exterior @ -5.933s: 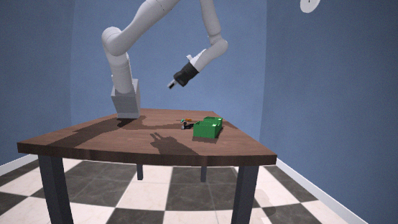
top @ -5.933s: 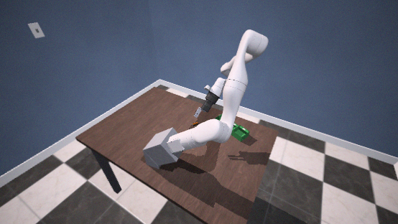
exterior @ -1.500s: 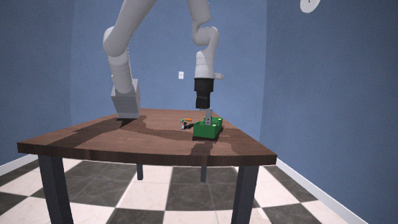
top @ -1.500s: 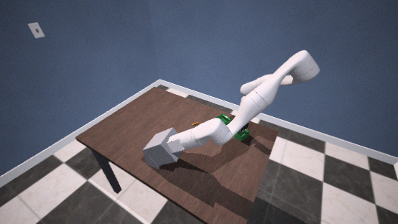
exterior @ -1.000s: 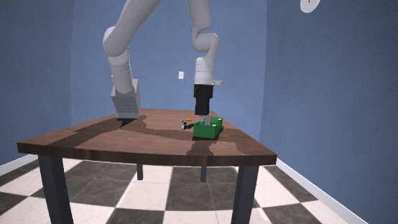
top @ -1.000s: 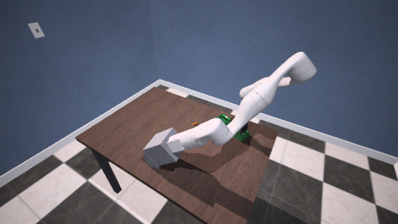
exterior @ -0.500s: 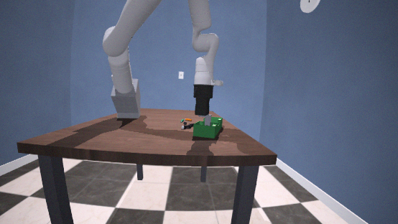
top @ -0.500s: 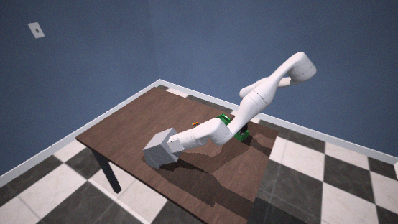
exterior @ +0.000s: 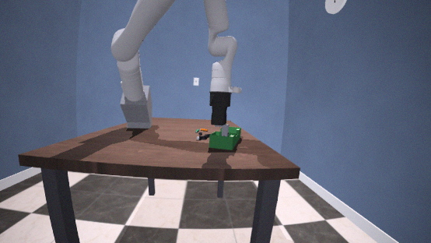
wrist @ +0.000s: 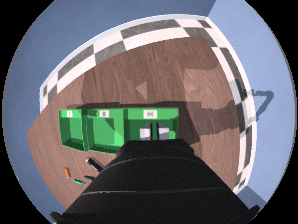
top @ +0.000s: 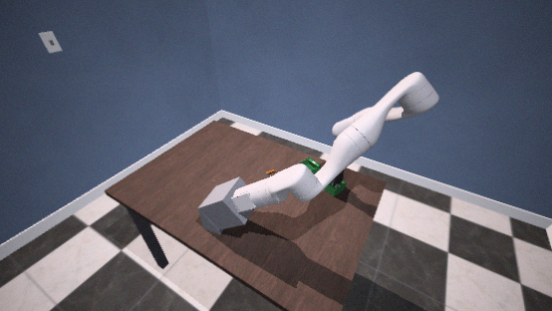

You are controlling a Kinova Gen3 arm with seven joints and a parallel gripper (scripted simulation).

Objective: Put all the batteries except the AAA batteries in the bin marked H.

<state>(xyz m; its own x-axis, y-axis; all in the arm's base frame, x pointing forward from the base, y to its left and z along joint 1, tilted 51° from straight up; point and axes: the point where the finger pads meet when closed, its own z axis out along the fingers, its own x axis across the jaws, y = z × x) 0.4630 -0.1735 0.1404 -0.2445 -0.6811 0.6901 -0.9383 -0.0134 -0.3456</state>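
Now: the green bin 9 cm to the left of my hand, 2 cm ahead of it and 1 cm below it. Also, from my hand: green cell: 29 cm to the left, 12 cm behind, 3 cm below; orange cell: 33 cm to the left, 9 cm behind, 3 cm below; dark piece: 21 cm to the left, 10 cm behind, 3 cm below.
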